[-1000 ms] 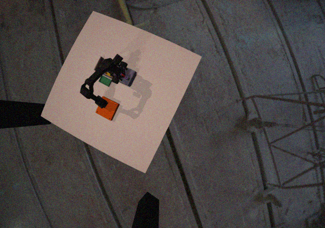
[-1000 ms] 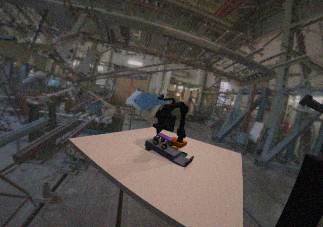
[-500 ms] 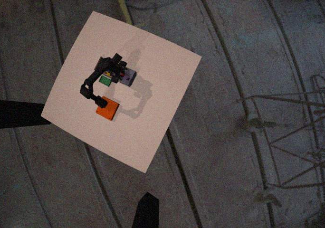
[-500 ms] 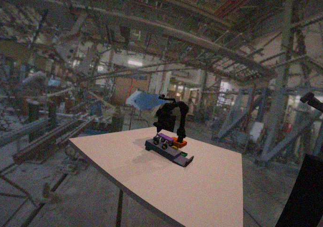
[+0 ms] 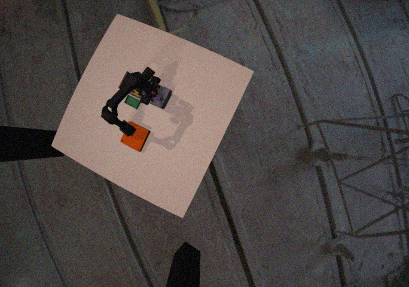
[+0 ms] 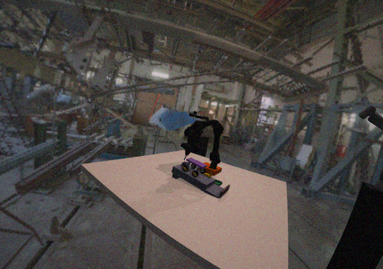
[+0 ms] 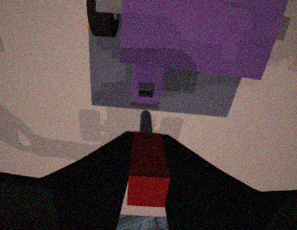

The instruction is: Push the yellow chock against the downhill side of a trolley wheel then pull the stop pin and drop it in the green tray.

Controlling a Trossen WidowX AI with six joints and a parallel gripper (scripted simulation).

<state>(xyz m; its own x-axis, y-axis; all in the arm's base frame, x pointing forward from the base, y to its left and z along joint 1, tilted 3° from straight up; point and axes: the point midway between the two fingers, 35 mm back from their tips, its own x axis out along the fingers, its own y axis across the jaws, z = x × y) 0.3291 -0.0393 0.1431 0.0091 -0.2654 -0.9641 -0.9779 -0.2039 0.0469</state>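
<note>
The green tray is 19 cm to the left of my gripper tip, 18 cm below it and 15 cm behind it. Round my gripper tip: grey-purple ramp (13 cm below, 10 cm to the left); red-headed stop pin (right at my gripper tip); trolley (10 cm to the left, 6 cm below).
</note>
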